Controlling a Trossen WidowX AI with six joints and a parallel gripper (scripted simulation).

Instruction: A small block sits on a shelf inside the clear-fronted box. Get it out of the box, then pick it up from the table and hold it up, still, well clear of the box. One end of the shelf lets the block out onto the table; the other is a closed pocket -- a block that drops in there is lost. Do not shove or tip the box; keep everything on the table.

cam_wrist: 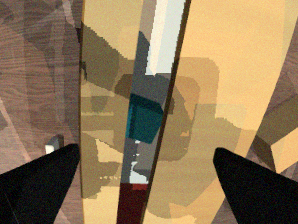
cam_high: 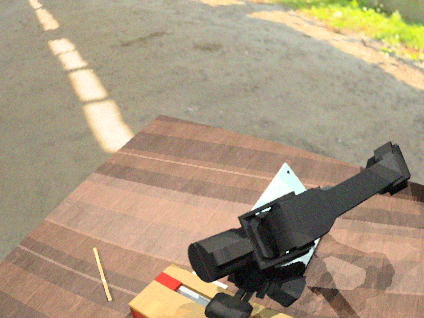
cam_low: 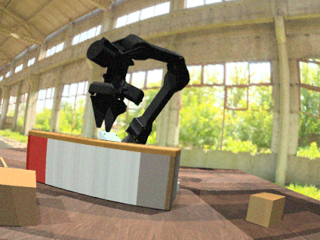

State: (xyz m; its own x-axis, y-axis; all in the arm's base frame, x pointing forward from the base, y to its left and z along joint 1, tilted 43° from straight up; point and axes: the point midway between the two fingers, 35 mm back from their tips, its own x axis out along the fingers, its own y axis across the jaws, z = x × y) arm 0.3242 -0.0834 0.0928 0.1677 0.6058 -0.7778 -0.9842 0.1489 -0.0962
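Now: gripper tip 10 mm to the left of the teal block and 70 mm above it. From my gripper tip the other things lie so: box 10 mm behind, 10 mm to the left, 90 mm below; then thin wooden stick 40 mm behind, 360 mm to the right, 150 mm below.
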